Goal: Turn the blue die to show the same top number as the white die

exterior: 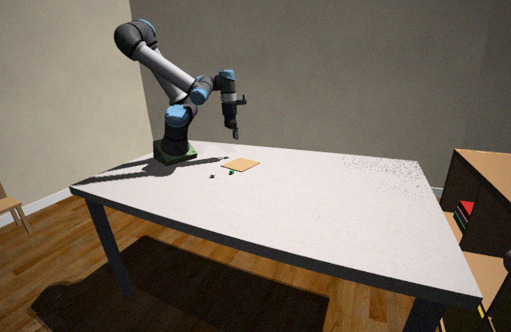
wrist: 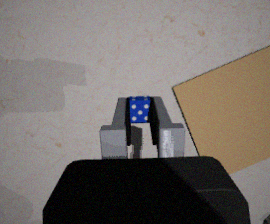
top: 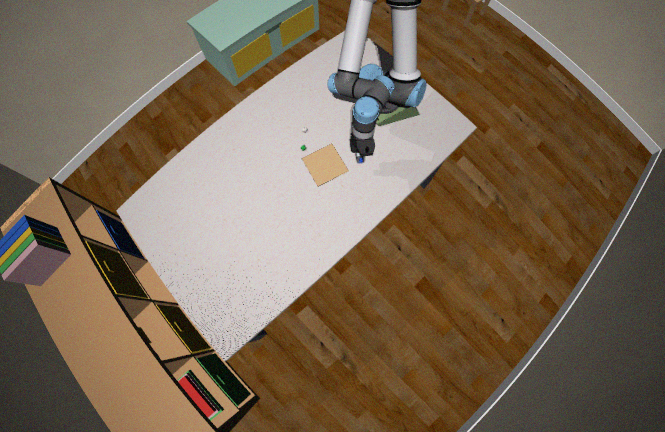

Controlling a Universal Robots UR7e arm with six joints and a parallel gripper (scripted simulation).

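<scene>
Right now my hand is 70 mm short of the tan mat, 110 mm to the left of it and 120 mm above it. Also, from my hand: green die (80 mm ahead, 230 mm to the right, 110 mm below); then blue die (10 mm below); then white die (20 mm ahead, 290 mm to the right, 110 mm below).
</scene>
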